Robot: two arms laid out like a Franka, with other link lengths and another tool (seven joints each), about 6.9 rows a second.
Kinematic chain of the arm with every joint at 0, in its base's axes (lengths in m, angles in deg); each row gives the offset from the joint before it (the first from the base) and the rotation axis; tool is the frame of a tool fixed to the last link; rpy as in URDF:
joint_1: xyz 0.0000 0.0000 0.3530 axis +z
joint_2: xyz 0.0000 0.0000 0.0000 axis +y
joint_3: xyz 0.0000 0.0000 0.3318 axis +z
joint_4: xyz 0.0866 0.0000 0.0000 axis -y
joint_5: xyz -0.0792 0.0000 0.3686 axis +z
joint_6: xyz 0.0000 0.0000 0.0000 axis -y
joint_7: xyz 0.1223 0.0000 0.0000 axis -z
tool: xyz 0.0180 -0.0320 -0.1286 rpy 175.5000 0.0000 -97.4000
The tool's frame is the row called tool.
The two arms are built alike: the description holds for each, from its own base.
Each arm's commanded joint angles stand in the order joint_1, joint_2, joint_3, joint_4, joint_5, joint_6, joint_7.
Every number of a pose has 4 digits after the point. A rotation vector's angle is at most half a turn.
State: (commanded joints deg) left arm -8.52 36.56 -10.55 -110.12 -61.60 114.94 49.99; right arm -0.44 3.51 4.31 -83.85 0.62 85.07 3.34
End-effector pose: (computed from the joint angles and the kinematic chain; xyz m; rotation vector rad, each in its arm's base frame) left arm 0.5633 -0.2739 0.1881 1.0247 -1.9125 0.6477; right arm 0.6053 0.0080 0.6406 2.0339 -2.2915 -0.1461
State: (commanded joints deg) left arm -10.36 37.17 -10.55 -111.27 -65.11 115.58 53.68; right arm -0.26 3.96 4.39 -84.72 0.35 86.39 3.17
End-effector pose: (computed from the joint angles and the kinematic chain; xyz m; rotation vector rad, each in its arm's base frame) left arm 0.5479 -0.2893 0.1780 0.9894 -1.9068 0.6857; right arm 0.6100 0.0103 0.6314 2.0402 -2.2827 -0.1408
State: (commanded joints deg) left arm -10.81 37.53 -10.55 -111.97 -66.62 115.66 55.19; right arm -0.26 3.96 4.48 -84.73 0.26 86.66 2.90
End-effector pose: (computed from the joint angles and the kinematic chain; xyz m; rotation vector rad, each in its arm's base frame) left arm 0.5408 -0.2923 0.1715 0.9814 -1.8957 0.6993; right arm 0.6108 0.0111 0.6320 2.0491 -2.2785 -0.1347
